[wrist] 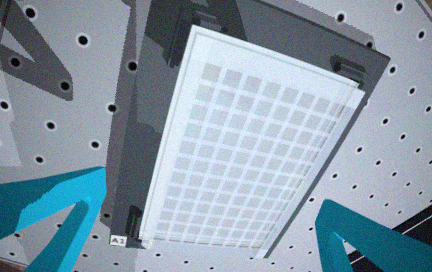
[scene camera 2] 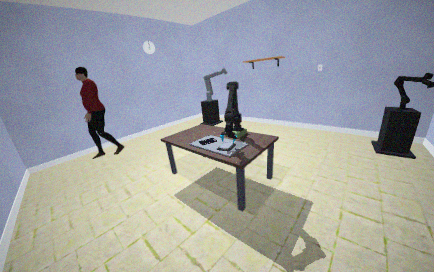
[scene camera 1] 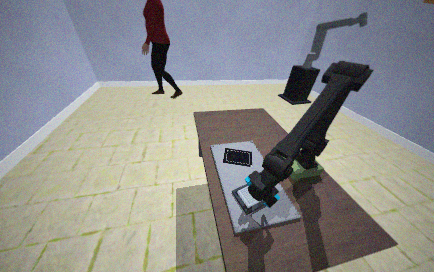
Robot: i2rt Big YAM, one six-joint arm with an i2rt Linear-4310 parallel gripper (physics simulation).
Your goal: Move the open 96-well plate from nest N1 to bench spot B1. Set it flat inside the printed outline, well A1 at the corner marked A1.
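Seen in the pictures: gripper, fingertip midpoint: [wrist: 213, 197] [scene camera 2: 227, 142]; arm's base, origin of the base link: [scene camera 2: 237, 129] [scene camera 1: 303, 160].
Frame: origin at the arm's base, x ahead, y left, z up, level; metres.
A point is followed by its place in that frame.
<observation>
The white 96-well plate [scene camera 1: 244, 195] {y 0.100, x 0.426, z -0.016 m} [scene camera 2: 226, 146] {y 0.127, x 0.416, z -0.015 m} [wrist: 250, 160] {y 0.101, x 0.391, z -0.015 m} sits in the dark grey nest N1 [wrist: 290, 35] {y 0.112, x 0.449, z -0.028 m}, between its small corner clips. The nest's A1 label [wrist: 118, 240] {y 0.140, x 0.294, z -0.028 m} is at the lower left corner in the wrist view. My gripper [scene camera 1: 262, 189] {y 0.118, x 0.378, z 0.004 m} [scene camera 2: 228, 139] {y 0.118, x 0.378, z 0.004 m} [wrist: 213, 197] {y 0.118, x 0.378, z 0.004 m} is open and empty, with its cyan fingertips spread wide. It hangs over the nest, and in the wrist view one fingertip is on each side of the plate's lower part. The black bench spot B1 [scene camera 1: 238, 157] {y -0.149, x 0.342, z -0.038 m} [scene camera 2: 207, 141] {y -0.157, x 0.350, z -0.038 m} [wrist: 420, 237] {y -0.148, x 0.364, z -0.038 m} has a thin white outline. Its A1 mark is too small to make out.
The nest and spot are on a grey perforated board [scene camera 1: 226, 172] {y -0.062, x 0.452, z -0.040 m} on the brown table [scene camera 1: 230, 120] {y -0.583, x 0.222, z -0.053 m}. The arm's green base [scene camera 1: 309, 171] {y 0.074, x 0.031, z 0.000 m} stands beside the board. A person in red [scene camera 1: 157, 30] [scene camera 2: 91, 97] and other arms on black pedestals [scene camera 1: 301, 82] [scene camera 2: 398, 127] are beyond the table.
</observation>
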